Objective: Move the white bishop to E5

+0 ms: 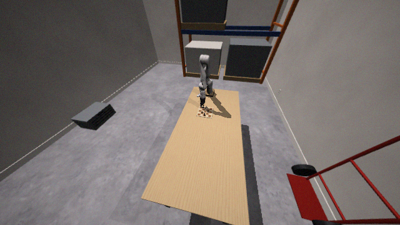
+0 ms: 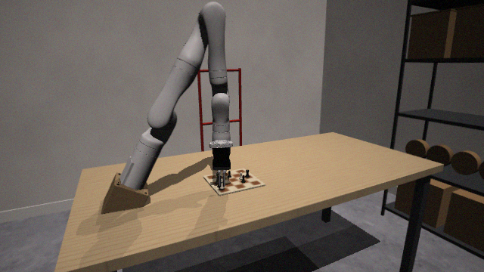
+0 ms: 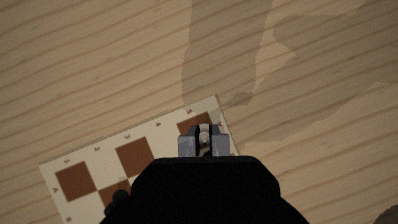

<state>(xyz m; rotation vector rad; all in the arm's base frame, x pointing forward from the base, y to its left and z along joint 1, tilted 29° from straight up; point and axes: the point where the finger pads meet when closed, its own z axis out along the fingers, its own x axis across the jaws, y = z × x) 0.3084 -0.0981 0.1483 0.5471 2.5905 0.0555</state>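
The black piece lies 1 cm ahead of my hand, 4 cm to the left of it and 2 cm below it. Round my hand: white bishop 1 cm below; then chessboard 9 cm ahead, 7 cm to the left, 4 cm below.
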